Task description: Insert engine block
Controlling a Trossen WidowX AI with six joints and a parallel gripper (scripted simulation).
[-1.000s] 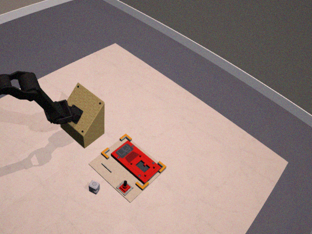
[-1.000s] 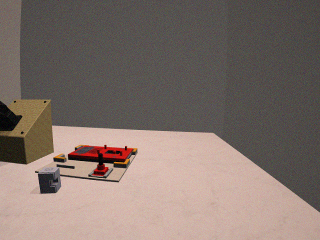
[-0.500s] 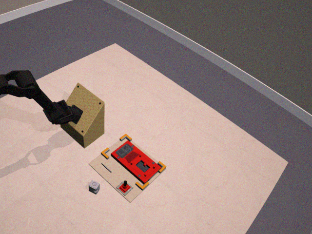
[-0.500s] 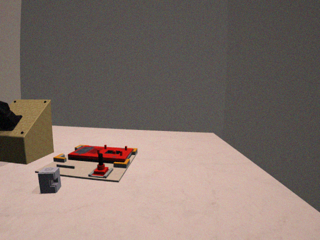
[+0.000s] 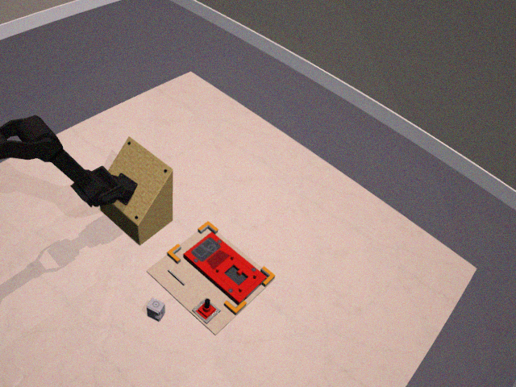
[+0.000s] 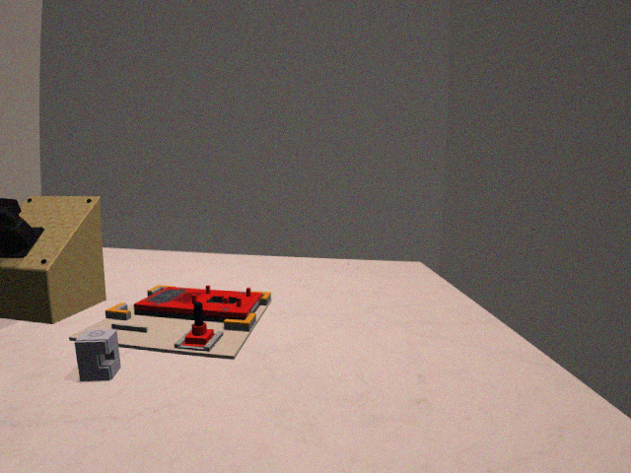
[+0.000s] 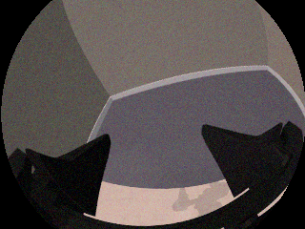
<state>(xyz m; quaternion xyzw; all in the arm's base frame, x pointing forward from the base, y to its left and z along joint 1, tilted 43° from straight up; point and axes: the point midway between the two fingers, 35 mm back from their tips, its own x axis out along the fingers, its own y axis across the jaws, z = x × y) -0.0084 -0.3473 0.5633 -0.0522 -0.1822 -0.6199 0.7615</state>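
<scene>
Right now the grey engine block is 280 mm ahead of my gripper tip, 510 mm to the left of it and 260 mm below it. From my gripper tip the other things lie so: black peg: 370 mm ahead, 600 mm to the left, 250 mm below.
</scene>
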